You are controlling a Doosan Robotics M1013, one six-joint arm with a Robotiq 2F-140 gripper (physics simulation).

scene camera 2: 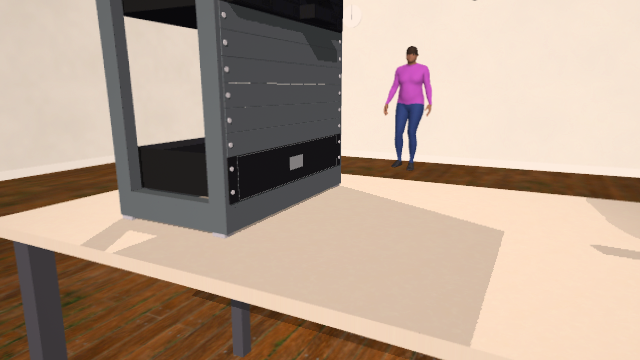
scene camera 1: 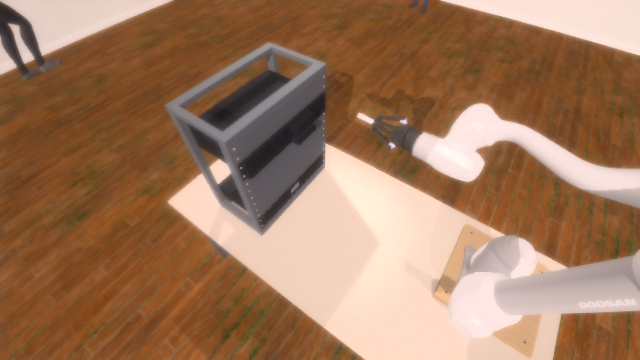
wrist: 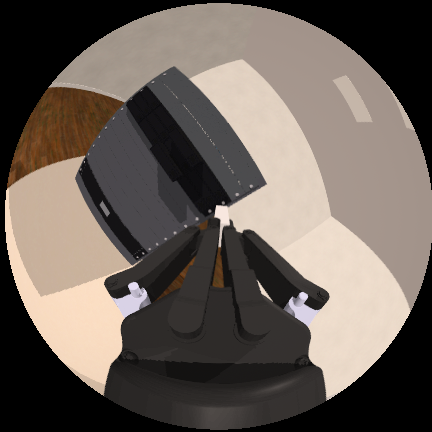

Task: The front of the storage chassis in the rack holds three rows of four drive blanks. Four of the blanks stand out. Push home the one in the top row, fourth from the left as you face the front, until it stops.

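Frame: origin at the arm's base, x right, y ahead, z up, level; millimetres.
Seen in the pictures: gripper, fingertip midpoint: (scene camera 1: 359,115) (wrist: 220,214).
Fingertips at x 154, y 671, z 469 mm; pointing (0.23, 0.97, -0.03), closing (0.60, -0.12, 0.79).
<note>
Offsets run from my fingertips to a thing's top centre. "pt": to the spot under its first point. Level surfaces: height alone.
The black storage chassis {pt dz -38, dx -299, dy +225 mm} (scene camera 1: 265,156) (scene camera 2: 280,7) (wrist: 145,112) sits in the upper part of the grey rack (scene camera 1: 272,101) (scene camera 2: 212,125) (wrist: 227,145). Dark drive blanks {dz -54, dx -105, dy +218 mm} (scene camera 1: 304,129) (wrist: 165,157) stand out from its front, right of the middle. The rows blend together, and I cannot tell how far the top row's fourth blank stands out. My gripper (scene camera 1: 373,122) (wrist: 220,214) is shut, with nothing gripped between its fingers. A white tip piece (scene camera 1: 365,118) (wrist: 221,215) sticks out past them. It is apart from the rack, in front of it and beyond its right side. The gripper does not show in scene camera 2.
The rack stands on a pale table {dz -503 mm} (scene camera 1: 300,280) (scene camera 2: 400,270) (wrist: 75,240). Grey panels (scene camera 2: 280,95) and a lower black unit (scene camera 2: 265,175) fill the rack front below the chassis. The arm's wooden base board (scene camera 1: 520,342) lies on the table. A person (scene camera 2: 411,85) stands beyond the table.
</note>
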